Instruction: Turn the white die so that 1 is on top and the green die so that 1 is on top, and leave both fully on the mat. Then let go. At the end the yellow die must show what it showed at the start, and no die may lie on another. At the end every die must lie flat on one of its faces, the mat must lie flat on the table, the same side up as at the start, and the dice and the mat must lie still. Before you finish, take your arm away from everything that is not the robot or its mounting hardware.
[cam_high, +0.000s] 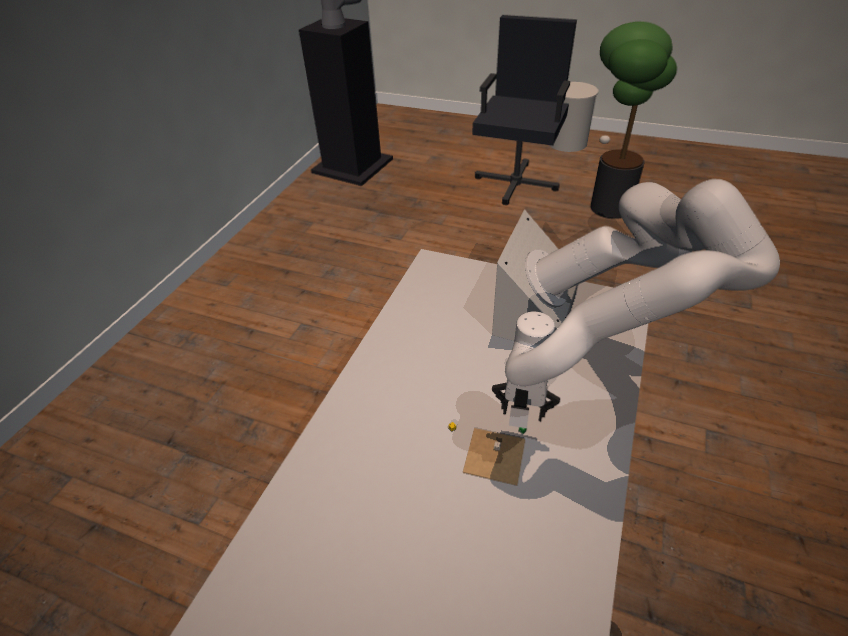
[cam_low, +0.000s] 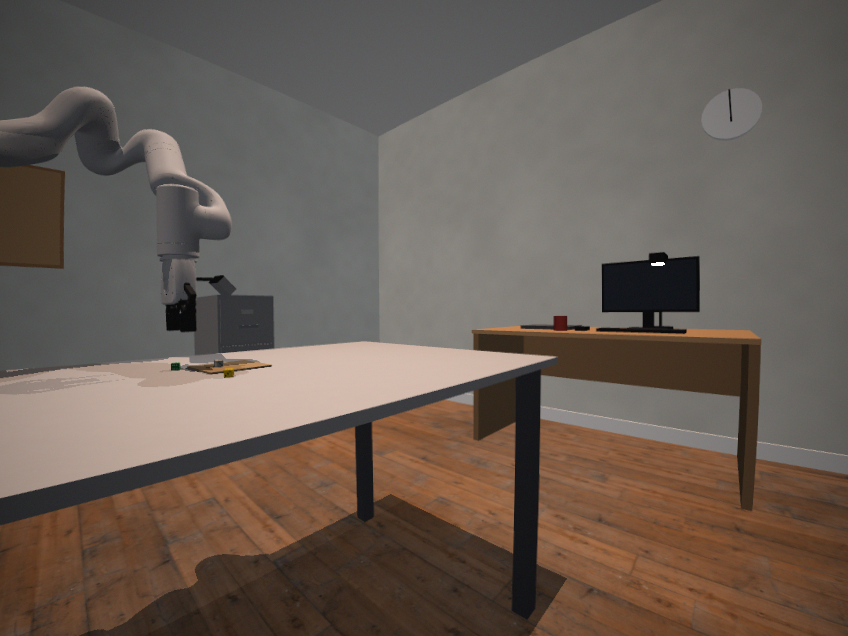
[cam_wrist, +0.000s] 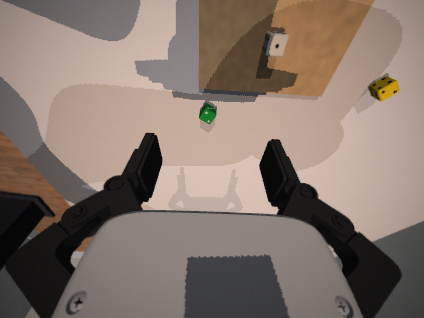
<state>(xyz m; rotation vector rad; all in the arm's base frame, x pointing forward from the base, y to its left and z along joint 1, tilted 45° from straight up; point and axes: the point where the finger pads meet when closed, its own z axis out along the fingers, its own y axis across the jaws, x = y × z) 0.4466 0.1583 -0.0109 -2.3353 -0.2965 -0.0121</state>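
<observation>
Now: the green die 90 mm below my hand and 10 mm behind it. Round my hand: mat (100 mm below, 100 mm ahead, 30 mm to the right); then white die (90 mm below, 70 mm ahead, 40 mm to the right); then yellow die (170 mm to the right, 90 mm below, 70 mm ahead).
</observation>
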